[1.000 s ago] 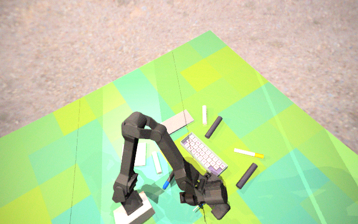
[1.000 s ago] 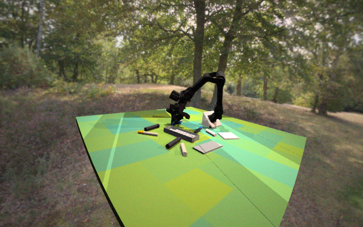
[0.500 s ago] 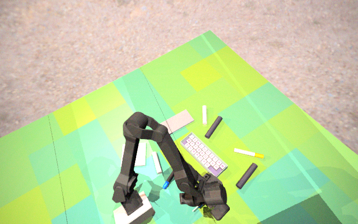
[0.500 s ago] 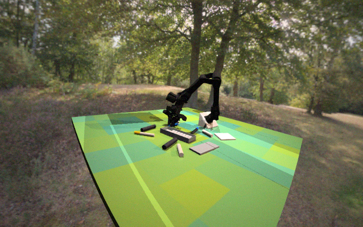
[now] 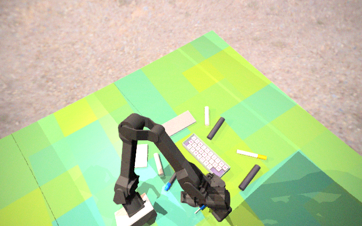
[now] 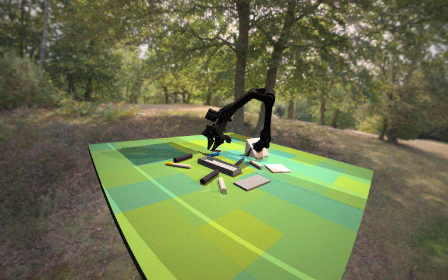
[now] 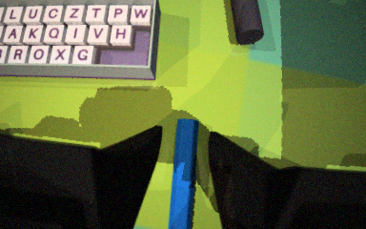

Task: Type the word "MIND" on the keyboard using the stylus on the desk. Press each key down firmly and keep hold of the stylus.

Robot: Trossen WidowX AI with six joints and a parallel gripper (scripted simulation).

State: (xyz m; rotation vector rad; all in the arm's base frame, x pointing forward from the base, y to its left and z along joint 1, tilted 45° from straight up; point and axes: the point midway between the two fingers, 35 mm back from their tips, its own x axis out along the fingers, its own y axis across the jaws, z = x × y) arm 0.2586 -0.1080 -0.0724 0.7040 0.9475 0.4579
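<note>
Now: gripper tip 6 cm past the blue stylus, 1 cm to the left of it and 3 cm above it. Also, from my gripper tip: grey slab: 7 cm ahead, 35 cm to the left, 4 cm below; M key: 6 cm ahead, 23 cm to the left, 3 cm below; N key: 8 cm ahead, 20 cm to the left, 3 cm below.
</note>
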